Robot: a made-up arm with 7 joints. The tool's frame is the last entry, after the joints.
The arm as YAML. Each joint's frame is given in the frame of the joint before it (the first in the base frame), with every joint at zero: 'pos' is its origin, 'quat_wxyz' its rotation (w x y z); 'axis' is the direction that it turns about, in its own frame. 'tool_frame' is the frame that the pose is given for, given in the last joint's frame.
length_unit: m
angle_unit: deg
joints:
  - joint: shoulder
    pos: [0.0, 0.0, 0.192]
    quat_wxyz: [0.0, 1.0, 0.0, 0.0]
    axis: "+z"
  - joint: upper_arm
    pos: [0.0, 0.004, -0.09]
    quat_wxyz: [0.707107, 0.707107, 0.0, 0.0]
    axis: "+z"
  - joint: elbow
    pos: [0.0, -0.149, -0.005]
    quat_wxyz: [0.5, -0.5, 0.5, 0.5]
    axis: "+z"
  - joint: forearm
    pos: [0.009, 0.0, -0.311]
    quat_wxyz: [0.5, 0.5, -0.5, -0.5]
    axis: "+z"
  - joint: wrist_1
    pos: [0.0, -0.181, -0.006]
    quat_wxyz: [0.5, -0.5, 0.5, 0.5]
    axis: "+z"
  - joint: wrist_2
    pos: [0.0, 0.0, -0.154]
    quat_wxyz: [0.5, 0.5, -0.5, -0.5]
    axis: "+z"
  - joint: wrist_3
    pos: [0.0, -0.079, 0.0]
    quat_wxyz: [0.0, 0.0, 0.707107, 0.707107]
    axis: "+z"
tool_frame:
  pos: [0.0, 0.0, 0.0]
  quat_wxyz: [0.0, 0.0, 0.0, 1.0]
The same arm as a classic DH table. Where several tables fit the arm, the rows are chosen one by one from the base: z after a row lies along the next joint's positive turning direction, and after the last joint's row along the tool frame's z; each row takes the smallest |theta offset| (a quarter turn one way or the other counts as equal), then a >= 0, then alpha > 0; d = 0 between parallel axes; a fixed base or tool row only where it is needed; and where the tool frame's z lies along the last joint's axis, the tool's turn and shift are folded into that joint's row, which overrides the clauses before.
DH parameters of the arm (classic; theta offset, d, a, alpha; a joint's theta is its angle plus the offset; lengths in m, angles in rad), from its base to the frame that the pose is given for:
base (fixed): 0.0000 0.0000 0.0000 3.1416
shoulder: 0.0000 -0.2820 0.0000 1.5708
upper_arm: 0.0000 -0.0090 0.0000 -1.5708
elbow: 0.0000 -0.4600 0.0000 1.5708
forearm: 0.0000 -0.0150 0.0000 -1.5708
wrist_1: 0.0000 -0.3350 0.0000 1.5708
wrist_2: 0.0000 0.0000 0.0000 -1.5708
wrist_3: 0.0000 -0.0790 0.0000 0.0000

